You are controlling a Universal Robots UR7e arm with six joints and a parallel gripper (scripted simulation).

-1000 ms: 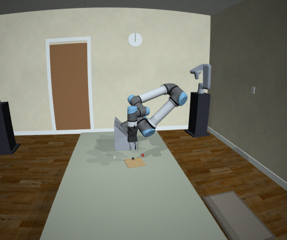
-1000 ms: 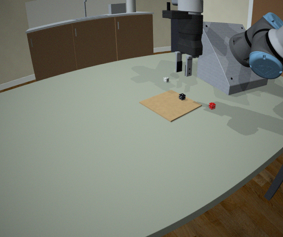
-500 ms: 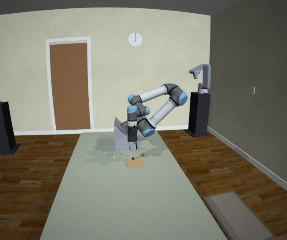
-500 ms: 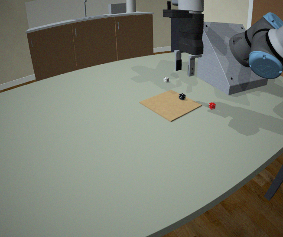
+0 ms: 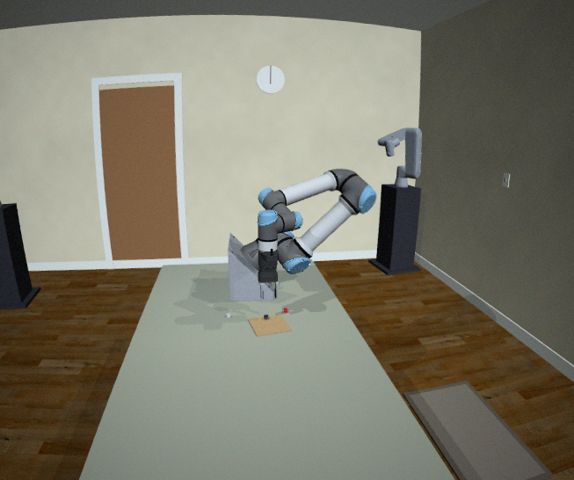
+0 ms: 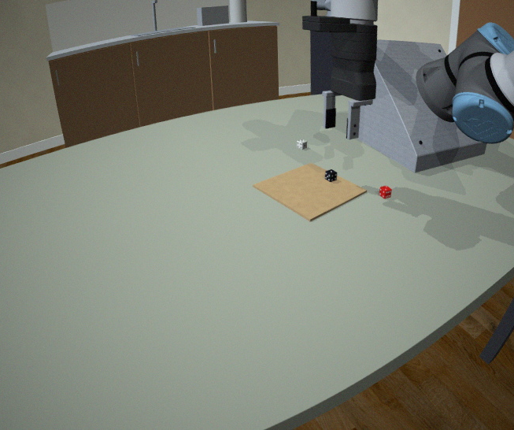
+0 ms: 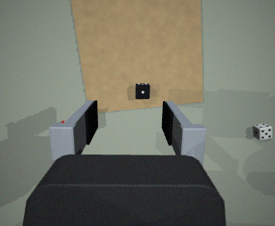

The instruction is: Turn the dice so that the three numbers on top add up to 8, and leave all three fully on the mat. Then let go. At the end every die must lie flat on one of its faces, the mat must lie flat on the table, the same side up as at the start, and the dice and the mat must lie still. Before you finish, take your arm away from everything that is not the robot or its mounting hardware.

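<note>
My hand is 110 mm above the red die, 80 mm to the right of it and 40 mm past it. The rest, counted from my hand: tan mat: 110 mm below, 50 mm ahead, 10 mm to the right; white die: 160 mm to the right, 110 mm below, 50 mm behind.
</note>
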